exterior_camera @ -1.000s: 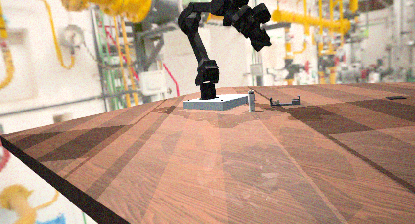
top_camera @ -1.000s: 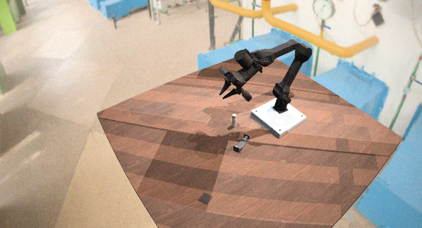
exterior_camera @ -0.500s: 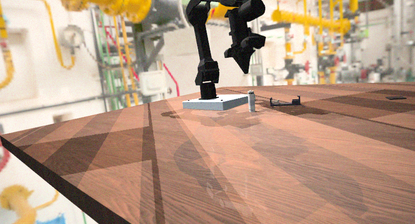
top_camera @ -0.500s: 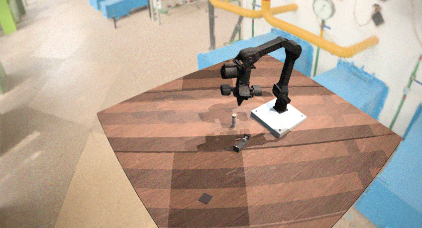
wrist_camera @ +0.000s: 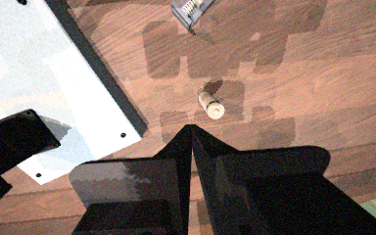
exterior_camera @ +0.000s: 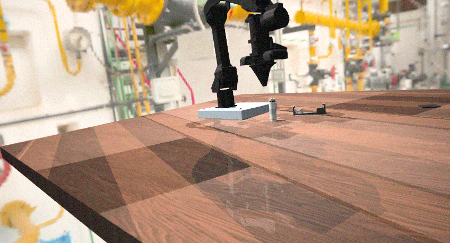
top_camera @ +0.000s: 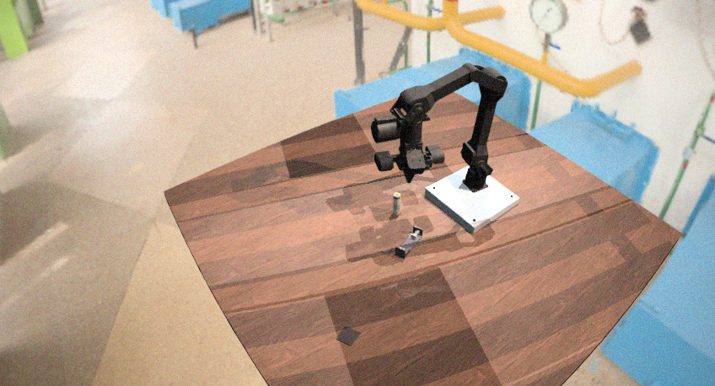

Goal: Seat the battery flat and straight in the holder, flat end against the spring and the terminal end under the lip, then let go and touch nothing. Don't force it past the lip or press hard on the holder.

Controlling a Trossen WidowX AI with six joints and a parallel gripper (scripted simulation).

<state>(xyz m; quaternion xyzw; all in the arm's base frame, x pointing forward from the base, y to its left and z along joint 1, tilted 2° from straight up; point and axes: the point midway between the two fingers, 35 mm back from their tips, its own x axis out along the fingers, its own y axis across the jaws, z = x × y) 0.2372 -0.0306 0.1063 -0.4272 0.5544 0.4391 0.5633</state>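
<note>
Right now the battery is 70 mm below my gripper tip, 30 mm ahead of it and 10 mm to the right of it.
</note>
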